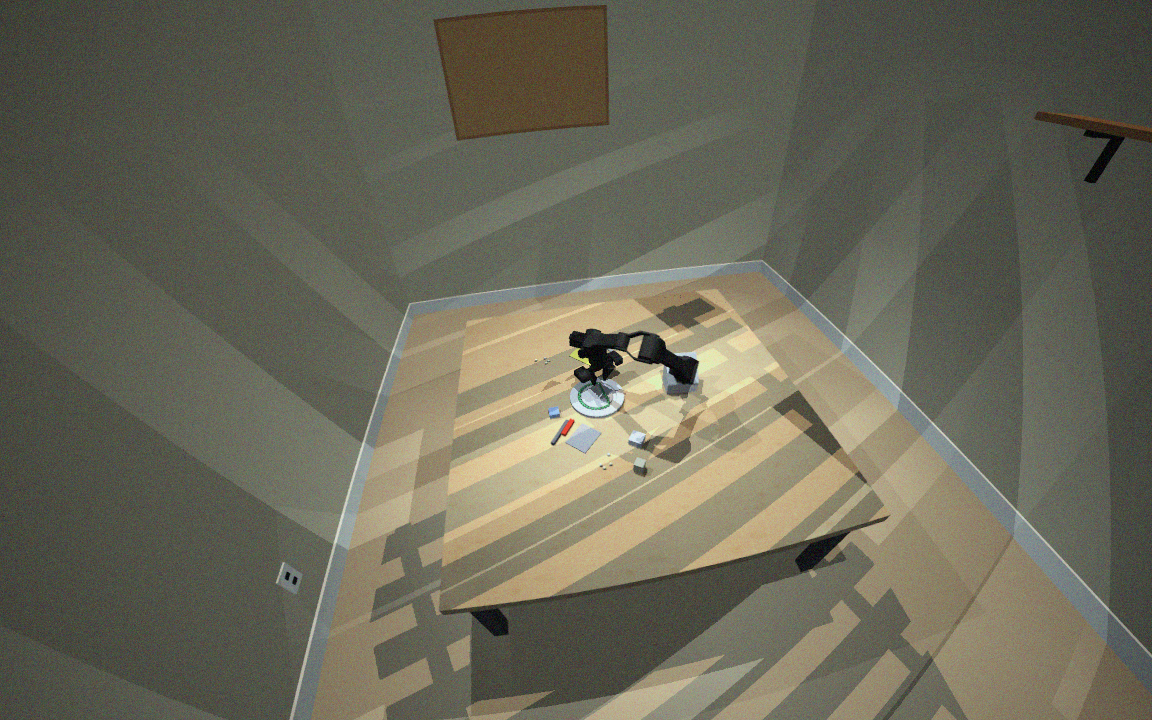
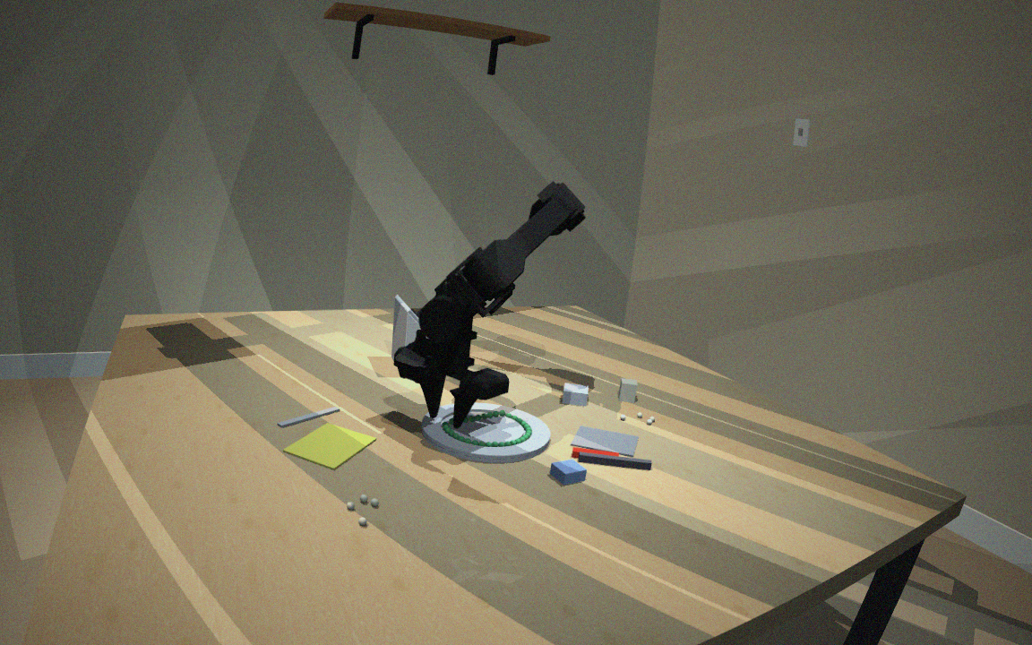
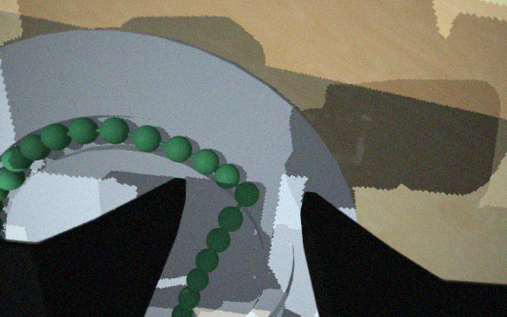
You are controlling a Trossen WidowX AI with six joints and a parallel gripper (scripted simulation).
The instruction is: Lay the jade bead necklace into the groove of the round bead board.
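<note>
Now: gripper tip 6 cm to the right of the round grey bead board, 3 cm short of it and 1 cm above it. Round my gripper tip: grey rod 19 cm to the right, 11 cm behind, 1 cm below; then yellow sheet 19 cm to the right, 2 cm below; then blue block 20 cm ahead, 9 cm to the left, 1 cm below.
</note>
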